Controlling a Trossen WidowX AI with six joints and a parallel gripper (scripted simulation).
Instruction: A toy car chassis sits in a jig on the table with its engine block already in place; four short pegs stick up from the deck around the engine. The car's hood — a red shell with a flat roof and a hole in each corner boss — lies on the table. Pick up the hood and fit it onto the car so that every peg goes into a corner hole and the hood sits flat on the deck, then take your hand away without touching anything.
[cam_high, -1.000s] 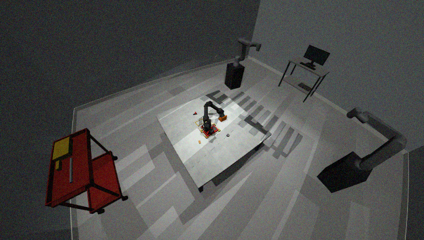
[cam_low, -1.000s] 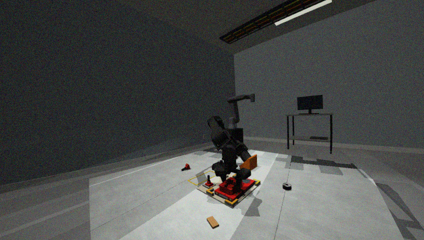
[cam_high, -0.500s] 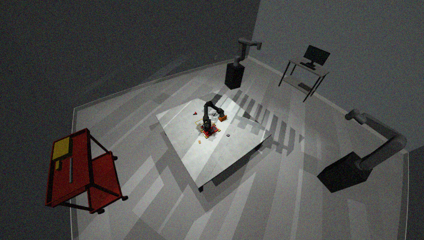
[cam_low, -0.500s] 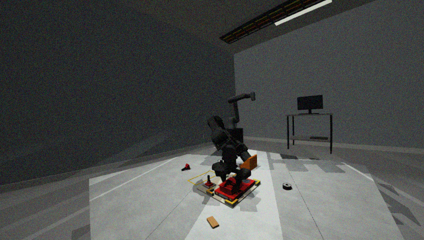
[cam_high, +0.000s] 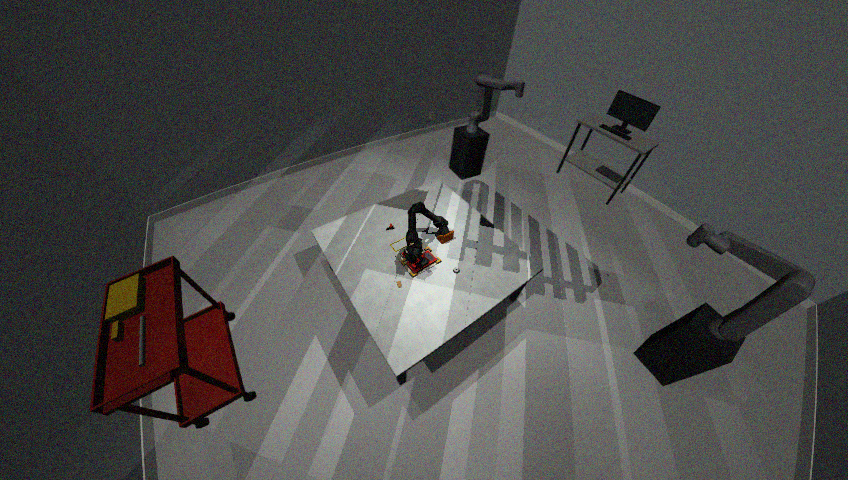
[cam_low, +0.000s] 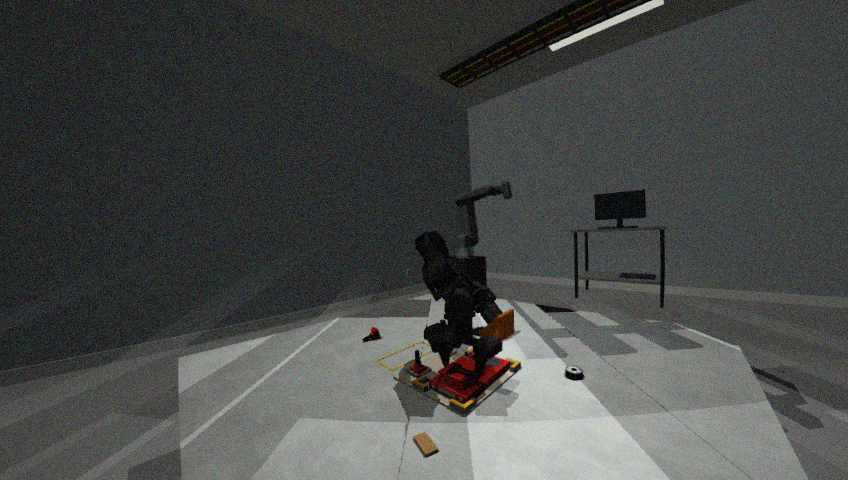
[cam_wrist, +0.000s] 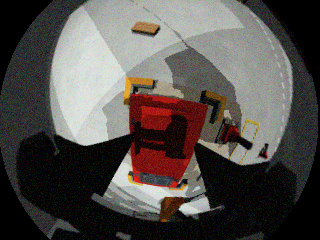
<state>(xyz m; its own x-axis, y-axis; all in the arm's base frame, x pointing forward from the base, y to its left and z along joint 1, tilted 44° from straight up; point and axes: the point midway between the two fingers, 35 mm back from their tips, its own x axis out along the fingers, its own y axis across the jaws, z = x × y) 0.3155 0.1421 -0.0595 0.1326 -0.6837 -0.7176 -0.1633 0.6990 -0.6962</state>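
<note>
Now: the red hood right at my gripper tip. Also, from my gripper tip: small wooden block 170 mm ahead, 90 mm to the left, 30 mm below; then grey engine block 10 mm to the left, 10 mm below.
</note>
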